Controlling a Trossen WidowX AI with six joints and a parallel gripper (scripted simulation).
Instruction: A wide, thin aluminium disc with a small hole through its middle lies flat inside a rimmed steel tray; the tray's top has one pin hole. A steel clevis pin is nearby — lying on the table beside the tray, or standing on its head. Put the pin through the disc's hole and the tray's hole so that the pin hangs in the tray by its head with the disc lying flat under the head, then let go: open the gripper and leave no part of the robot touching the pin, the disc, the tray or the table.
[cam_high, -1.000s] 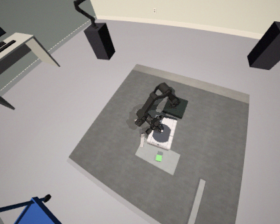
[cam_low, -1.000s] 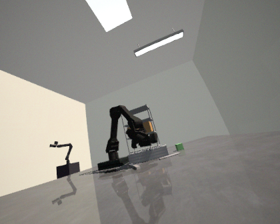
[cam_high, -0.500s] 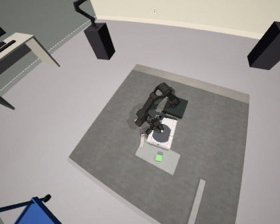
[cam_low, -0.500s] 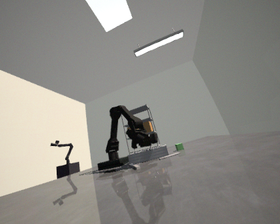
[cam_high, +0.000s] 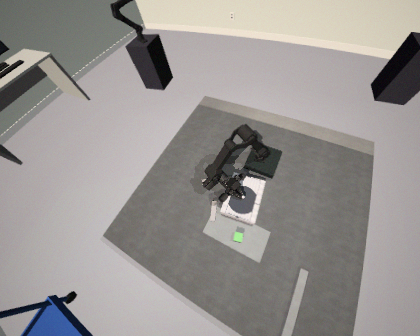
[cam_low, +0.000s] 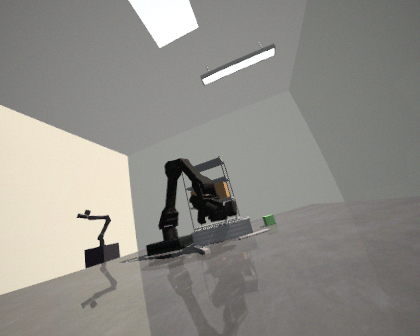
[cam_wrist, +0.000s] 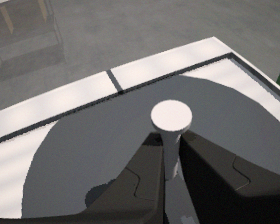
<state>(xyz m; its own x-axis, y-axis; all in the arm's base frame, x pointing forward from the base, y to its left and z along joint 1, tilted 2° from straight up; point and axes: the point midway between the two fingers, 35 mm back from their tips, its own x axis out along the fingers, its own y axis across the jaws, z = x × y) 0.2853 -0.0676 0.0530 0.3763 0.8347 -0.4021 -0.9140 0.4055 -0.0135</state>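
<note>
My gripper tip is 10 mm above the steel clevis pin. Also, from my gripper tip: steel tray 20 mm behind, 40 mm below; then dark aluminium disc 20 mm below; then green block 190 mm ahead, 20 mm to the left, 60 mm below.
</note>
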